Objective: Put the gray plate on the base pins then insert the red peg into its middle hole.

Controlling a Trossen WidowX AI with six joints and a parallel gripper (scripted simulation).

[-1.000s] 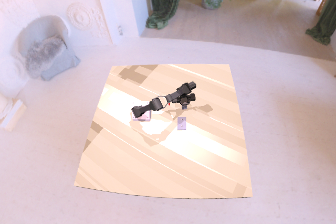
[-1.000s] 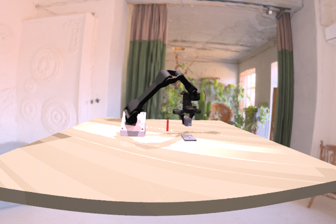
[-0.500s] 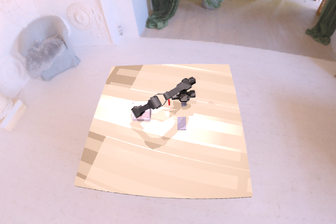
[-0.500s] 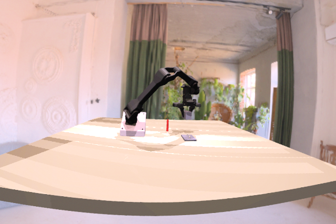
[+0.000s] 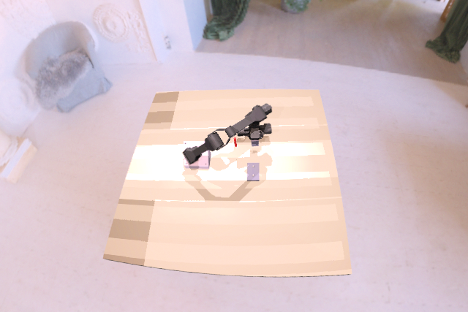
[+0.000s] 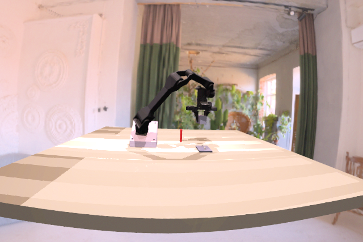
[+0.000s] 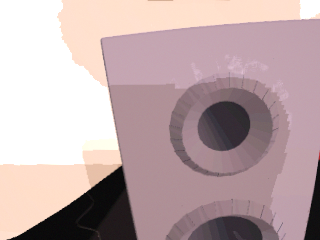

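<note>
Now: the base 140 mm to the right of my gripper tip and 130 mm below it. Round my gripper tip: gray plate 30 mm above; then red peg 120 mm behind, 40 mm to the left, 100 mm below.
</note>
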